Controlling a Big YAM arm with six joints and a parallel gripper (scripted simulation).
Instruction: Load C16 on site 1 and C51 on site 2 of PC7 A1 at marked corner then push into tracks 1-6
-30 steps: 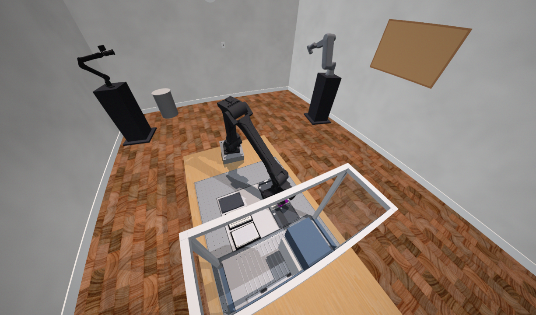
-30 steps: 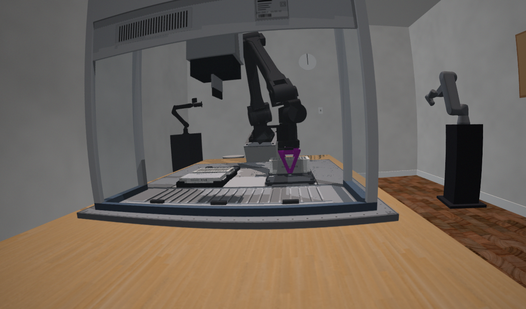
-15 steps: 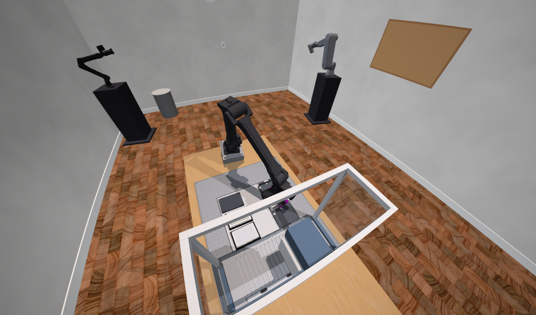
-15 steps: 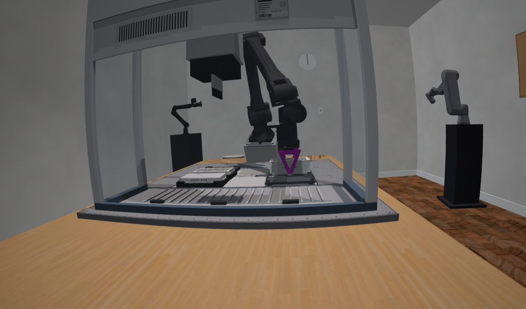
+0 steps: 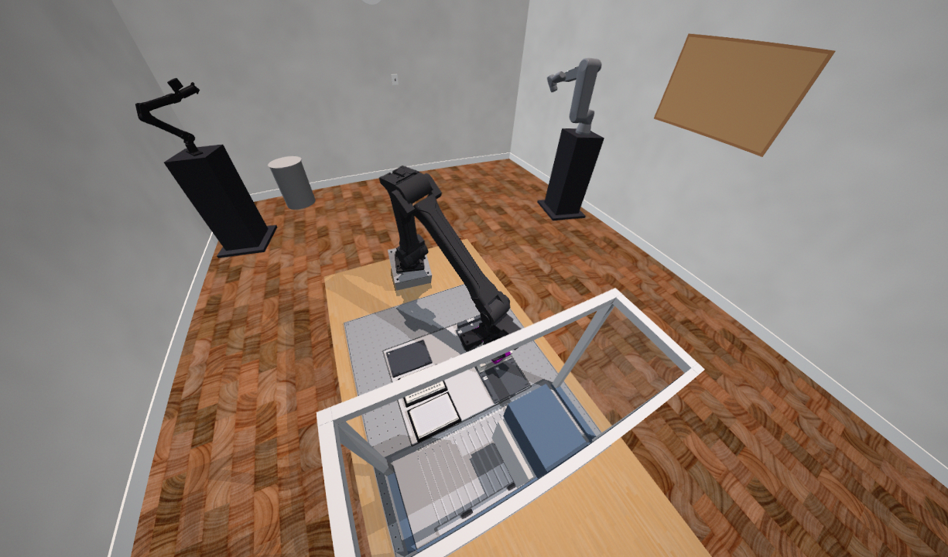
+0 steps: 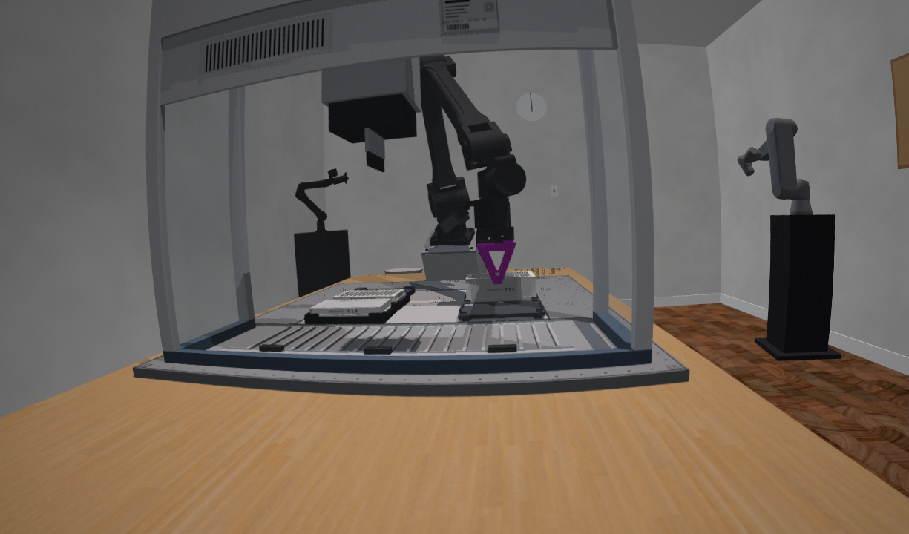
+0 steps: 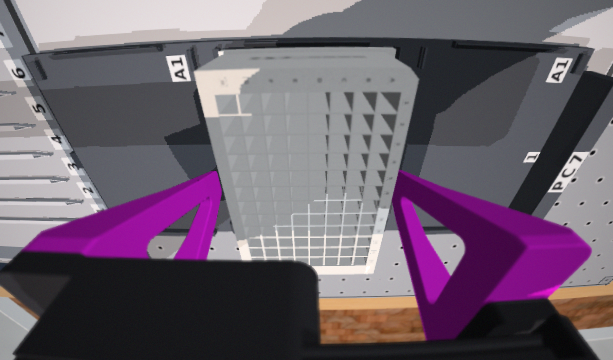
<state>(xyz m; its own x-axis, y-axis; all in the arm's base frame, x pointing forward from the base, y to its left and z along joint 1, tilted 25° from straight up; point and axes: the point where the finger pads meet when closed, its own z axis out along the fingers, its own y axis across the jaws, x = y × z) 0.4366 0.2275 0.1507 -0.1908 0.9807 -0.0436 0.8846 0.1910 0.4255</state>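
Now: the carrier PC7 30 mm below my hand. The rest, counted from my hand: nest S3 (160 mm ahead, 220 mm to the right, 40 mm below); then 96-well plate C15 (50 mm ahead, 240 mm to the right, 30 mm below); then nest S1 (60 mm behind, 280 mm to the right, 40 mm below).
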